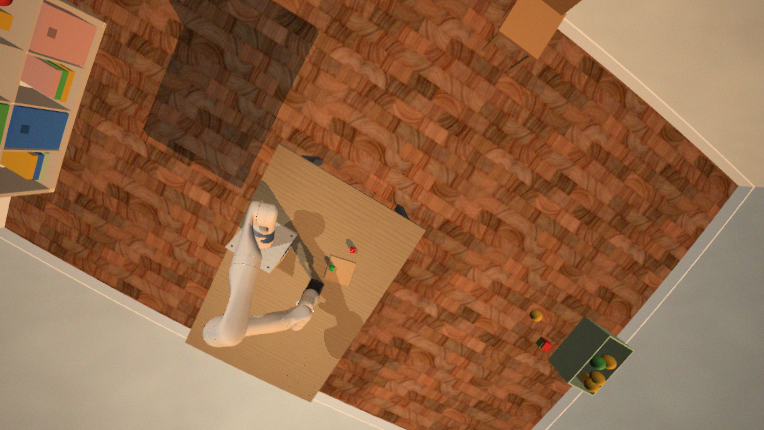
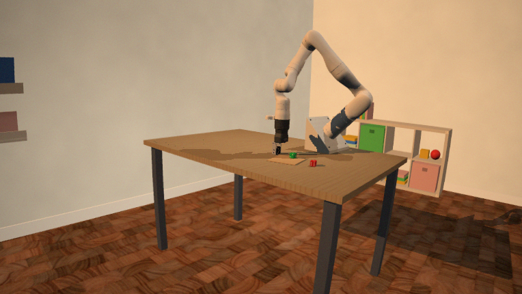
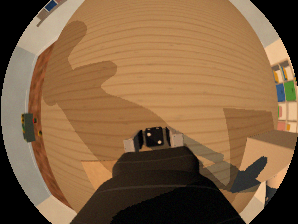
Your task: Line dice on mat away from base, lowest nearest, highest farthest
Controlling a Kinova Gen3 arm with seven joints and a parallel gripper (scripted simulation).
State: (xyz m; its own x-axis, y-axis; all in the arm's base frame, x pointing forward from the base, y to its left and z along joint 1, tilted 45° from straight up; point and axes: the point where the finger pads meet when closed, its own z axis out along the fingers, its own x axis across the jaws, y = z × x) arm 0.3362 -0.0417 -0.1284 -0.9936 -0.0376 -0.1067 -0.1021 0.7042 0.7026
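My hand is 10 mm above the black die. Round my hand: red die (70 mm ahead, 270 mm to the left, 10 mm below); green die (30 mm ahead, 120 mm to the left); tan mat (70 mm ahead, 120 mm to the left, 20 mm below).
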